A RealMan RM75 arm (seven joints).
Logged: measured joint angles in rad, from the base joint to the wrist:
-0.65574 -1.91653 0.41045 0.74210 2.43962 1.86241 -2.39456
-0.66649 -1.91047 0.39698 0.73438 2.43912 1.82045 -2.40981
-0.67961 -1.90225 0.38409 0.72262 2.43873 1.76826 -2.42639
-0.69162 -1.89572 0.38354 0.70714 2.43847 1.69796 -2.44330
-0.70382 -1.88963 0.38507 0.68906 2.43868 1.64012 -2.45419
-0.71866 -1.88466 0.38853 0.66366 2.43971 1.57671 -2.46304
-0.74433 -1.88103 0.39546 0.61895 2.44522 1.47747 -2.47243
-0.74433 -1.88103 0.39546 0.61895 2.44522 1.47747 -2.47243
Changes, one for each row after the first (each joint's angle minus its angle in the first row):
-0.01075 0.00606 -0.01347 -0.00772 -0.00050 -0.04196 -0.01525
-0.02387 0.01428 -0.02636 -0.01948 -0.00089 -0.09415 -0.03183
-0.03588 0.02081 -0.02691 -0.03496 -0.00115 -0.16445 -0.04874
-0.04808 0.02690 -0.02538 -0.05304 -0.00094 -0.22229 -0.05963
-0.06292 0.03187 -0.02192 -0.07844 0.00009 -0.28570 -0.06848
-0.08859 0.03550 -0.01499 -0.12315 0.00560 -0.38494 -0.07787
-0.08859 0.03550 -0.01499 -0.12315 0.00560 -0.38494 -0.07787

